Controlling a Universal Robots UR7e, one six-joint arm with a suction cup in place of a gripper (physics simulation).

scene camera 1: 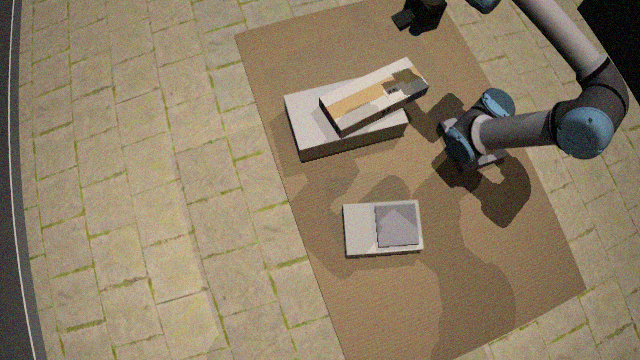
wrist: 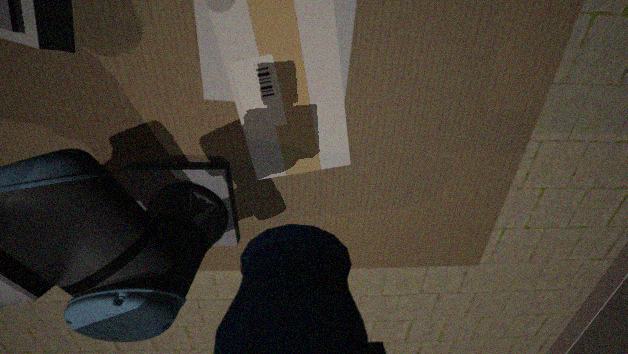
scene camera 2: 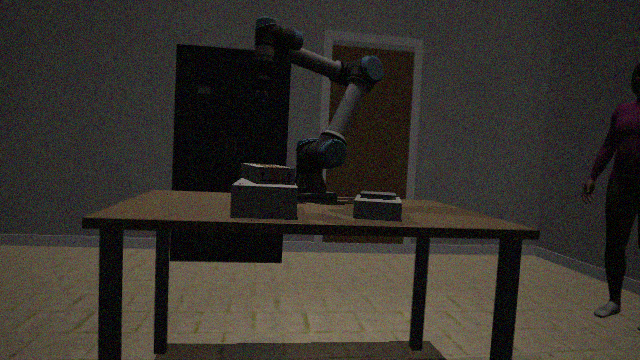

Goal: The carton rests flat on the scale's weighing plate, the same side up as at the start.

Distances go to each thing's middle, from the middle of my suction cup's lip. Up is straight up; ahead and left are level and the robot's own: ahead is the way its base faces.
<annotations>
My suction cup is 28 cm above the carton [wrist: 284,71], 10 cm short of it and 2 cm to the right of it. Round my suction cup: large white box [scene camera 1: 314,136] (36 cm below, 20 cm ahead, 1 cm to the left); then scale [scene camera 1: 380,228] (39 cm to the left, 37 cm below, 26 cm ahead).
</annotations>
